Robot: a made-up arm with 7 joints.
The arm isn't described. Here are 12 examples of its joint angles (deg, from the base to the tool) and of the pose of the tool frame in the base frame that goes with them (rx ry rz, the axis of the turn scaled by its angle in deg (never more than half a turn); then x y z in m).
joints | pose
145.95 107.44 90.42 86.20 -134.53 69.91 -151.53 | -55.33 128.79 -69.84 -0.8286 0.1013 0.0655
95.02 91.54 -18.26 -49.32 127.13 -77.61 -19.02 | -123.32 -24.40 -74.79 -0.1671 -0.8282 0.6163
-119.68 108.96 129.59 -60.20 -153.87 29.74 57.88 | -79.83 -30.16 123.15 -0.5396 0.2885 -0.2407
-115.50 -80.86 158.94 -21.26 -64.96 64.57 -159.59 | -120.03 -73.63 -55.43 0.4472 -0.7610 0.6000
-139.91 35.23 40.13 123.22 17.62 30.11 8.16 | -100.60 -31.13 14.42 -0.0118 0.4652 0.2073
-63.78 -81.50 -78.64 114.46 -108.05 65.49 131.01 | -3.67 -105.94 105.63 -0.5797 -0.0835 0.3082
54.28 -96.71 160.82 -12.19 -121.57 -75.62 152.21 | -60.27 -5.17 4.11 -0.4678 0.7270 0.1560
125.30 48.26 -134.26 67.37 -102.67 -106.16 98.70 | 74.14 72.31 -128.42 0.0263 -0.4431 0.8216
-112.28 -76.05 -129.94 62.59 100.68 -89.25 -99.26 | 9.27 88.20 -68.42 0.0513 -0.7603 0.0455
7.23 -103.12 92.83 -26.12 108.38 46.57 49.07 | -45.56 -90.17 69.37 -0.8294 0.3025 -0.0206
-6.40 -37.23 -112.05 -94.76 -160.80 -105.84 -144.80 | 62.78 -35.95 35.28 -0.1133 -0.4160 0.7835
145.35 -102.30 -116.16 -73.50 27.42 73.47 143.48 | 102.71 103.31 8.02 0.3090 0.7280 0.3296
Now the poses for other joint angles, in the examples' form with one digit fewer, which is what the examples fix.
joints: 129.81 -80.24 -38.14 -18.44 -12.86 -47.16 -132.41
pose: -35.6 25.8 29.3 0.421 0.824 0.192
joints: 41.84 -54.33 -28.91 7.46 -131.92 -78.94 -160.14
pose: 3.5 -63.5 -127.7 -0.585 0.320 0.900
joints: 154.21 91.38 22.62 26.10 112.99 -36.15 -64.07
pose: -17.2 97.2 -147.4 -0.935 -0.314 0.013
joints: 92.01 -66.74 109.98 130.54 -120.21 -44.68 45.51
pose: -108.8 49.9 -12.6 -0.425 0.153 0.101
